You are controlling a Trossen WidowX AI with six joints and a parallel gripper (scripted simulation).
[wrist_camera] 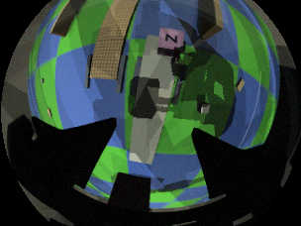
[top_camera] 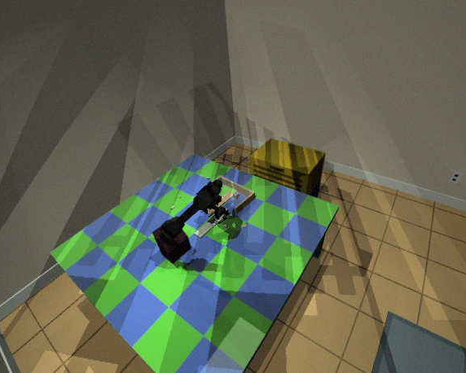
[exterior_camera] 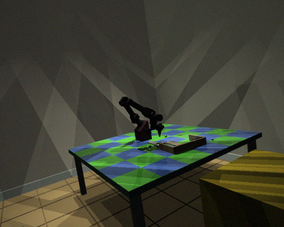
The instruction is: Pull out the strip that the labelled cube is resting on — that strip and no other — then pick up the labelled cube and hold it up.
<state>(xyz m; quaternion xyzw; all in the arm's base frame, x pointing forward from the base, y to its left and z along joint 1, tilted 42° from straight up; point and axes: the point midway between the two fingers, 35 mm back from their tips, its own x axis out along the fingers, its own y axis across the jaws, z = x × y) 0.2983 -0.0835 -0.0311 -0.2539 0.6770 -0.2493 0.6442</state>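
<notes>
My gripper tip is 10 mm past the strip, 10 mm to the right of it and 60 mm above it.
</notes>
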